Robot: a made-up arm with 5 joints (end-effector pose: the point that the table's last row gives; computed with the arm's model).
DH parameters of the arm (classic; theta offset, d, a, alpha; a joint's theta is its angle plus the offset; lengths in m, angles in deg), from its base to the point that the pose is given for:
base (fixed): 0 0.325 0.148 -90
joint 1: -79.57 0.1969 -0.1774 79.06
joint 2: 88 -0.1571 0.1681 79.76
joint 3: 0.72 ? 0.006 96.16
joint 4: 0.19 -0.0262 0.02 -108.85
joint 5: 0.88 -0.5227 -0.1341 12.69
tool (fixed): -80.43 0.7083 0 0
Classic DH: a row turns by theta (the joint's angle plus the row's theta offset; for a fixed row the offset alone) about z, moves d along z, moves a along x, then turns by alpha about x.
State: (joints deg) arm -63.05 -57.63 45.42 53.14 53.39
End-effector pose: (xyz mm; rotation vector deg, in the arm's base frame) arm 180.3 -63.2 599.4 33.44 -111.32 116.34
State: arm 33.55 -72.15 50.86 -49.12 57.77
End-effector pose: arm 325.6 123.6 511.0 -6.14 -17.14 69.47
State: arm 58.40 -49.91 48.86 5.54 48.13
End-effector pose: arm 452.8 66.3 299.6 55.59 0.11 54.42
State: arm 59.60 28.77 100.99 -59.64 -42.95
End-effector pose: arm 271.1 465.6 271.8 3.66 18.41 89.17
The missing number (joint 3, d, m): 0.1391
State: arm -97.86 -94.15 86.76 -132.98 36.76
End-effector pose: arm 50.1 226.2 339.3 -59.50 -115.21 -85.97
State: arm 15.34 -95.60 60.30 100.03 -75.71
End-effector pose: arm 199.0 200.5 66.3 155.31 81.10 38.10
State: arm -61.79 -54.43 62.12 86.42 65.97
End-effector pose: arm 243.4 -12.1 641.3 -48.31 92.18 -132.41
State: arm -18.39 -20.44 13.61 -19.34 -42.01
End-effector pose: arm 196.9 93.2 506.2 15.30 -22.98 -27.47
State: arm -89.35 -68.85 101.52 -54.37 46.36
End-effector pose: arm 15.5 131.5 220.0 112.51 129.34 -13.00
